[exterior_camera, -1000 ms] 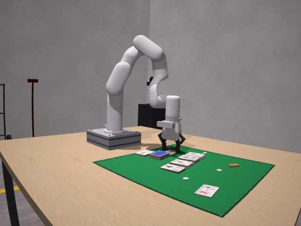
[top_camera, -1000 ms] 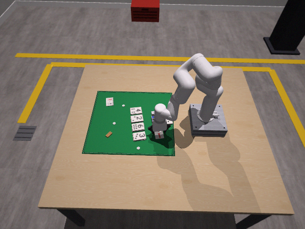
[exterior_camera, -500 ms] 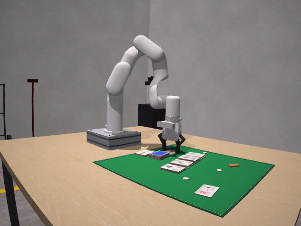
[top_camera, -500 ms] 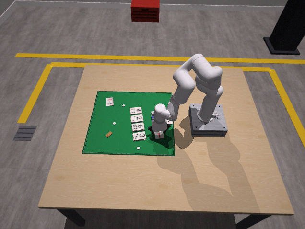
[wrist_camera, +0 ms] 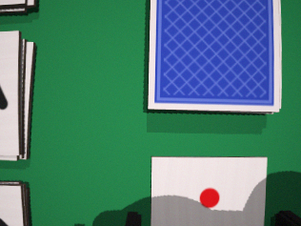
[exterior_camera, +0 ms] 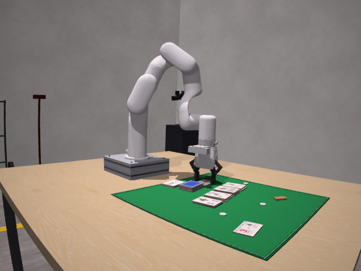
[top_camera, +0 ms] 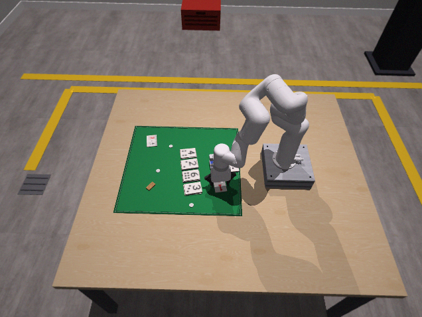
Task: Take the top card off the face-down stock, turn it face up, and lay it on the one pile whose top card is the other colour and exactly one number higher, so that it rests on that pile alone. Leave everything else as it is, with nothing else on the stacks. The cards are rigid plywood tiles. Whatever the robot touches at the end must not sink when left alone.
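Right now the green mat is 210 mm ahead of my hand, 120 mm to the right of it and 30 mm below it. Also, from my hand: brown block 360 mm ahead, 20 mm to the left, 10 mm below.
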